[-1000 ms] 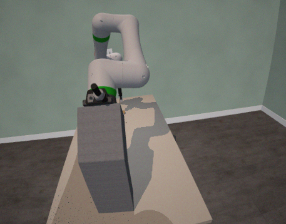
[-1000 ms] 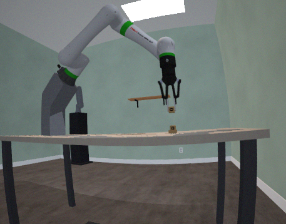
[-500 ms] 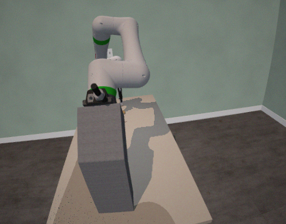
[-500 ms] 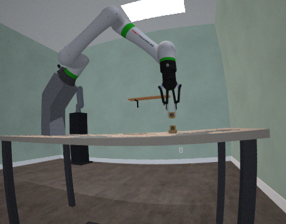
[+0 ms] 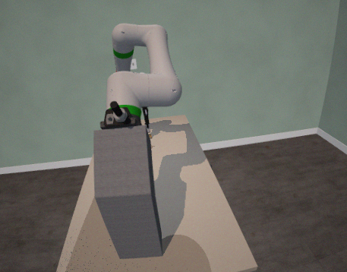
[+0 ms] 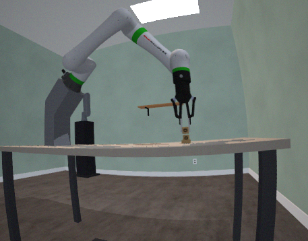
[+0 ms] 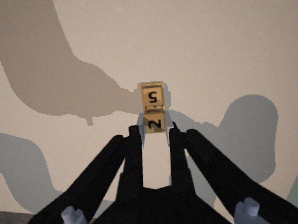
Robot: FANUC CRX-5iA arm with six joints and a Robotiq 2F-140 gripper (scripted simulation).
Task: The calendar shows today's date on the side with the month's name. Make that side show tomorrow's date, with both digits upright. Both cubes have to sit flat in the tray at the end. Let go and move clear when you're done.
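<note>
Right now the wooden tray is 20 mm to the left of my hand and 80 mm below it.
</note>
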